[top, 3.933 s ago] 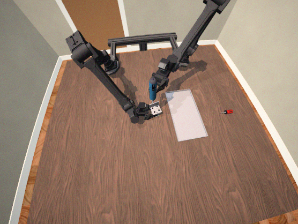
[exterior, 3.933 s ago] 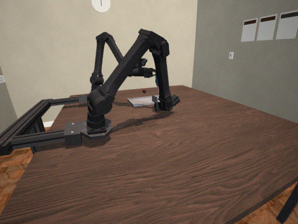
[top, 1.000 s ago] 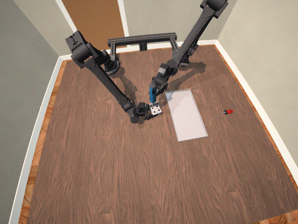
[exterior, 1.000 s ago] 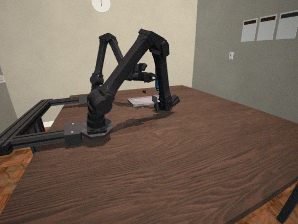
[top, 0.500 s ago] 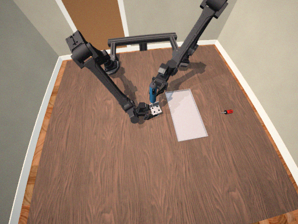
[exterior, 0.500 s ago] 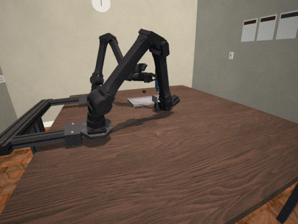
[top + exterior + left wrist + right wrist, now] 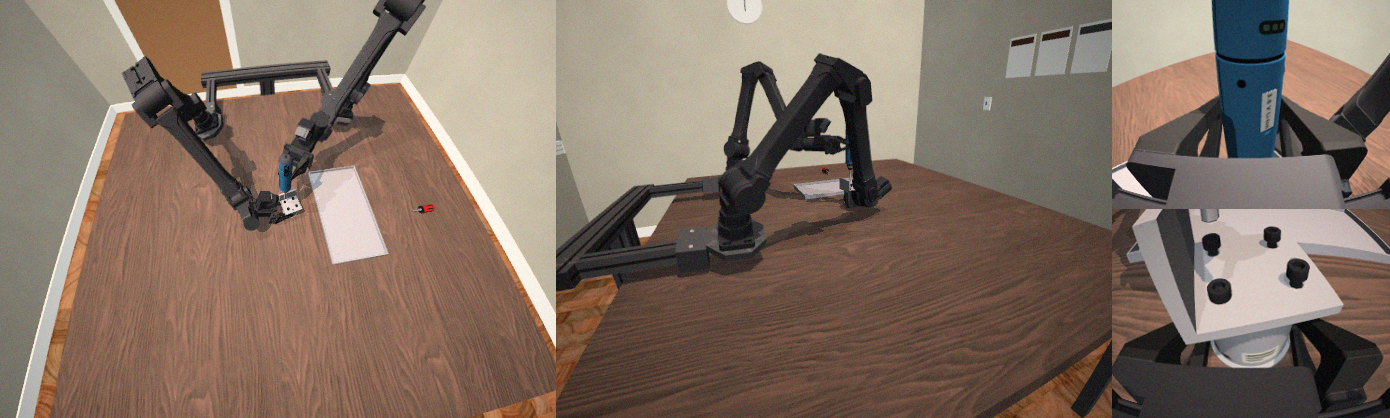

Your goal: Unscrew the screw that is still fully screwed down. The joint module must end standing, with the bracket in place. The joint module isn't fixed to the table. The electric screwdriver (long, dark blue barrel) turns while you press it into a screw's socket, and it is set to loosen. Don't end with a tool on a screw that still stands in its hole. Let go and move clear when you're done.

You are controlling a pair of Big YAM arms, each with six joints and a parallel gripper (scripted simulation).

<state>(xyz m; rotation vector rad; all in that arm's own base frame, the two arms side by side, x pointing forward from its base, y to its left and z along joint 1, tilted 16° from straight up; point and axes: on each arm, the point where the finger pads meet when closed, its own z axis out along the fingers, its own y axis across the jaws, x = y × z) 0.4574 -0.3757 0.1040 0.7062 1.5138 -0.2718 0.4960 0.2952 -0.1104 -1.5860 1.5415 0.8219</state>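
My right gripper is now 1 cm below the joint module body. From my right hand the other things lie so: bracket: 5 cm above; flat tray: 3 cm ahead, 23 cm to the left, 2 cm below; small red-handled screwdriver: 7 cm ahead, 57 cm to the left, 1 cm below.
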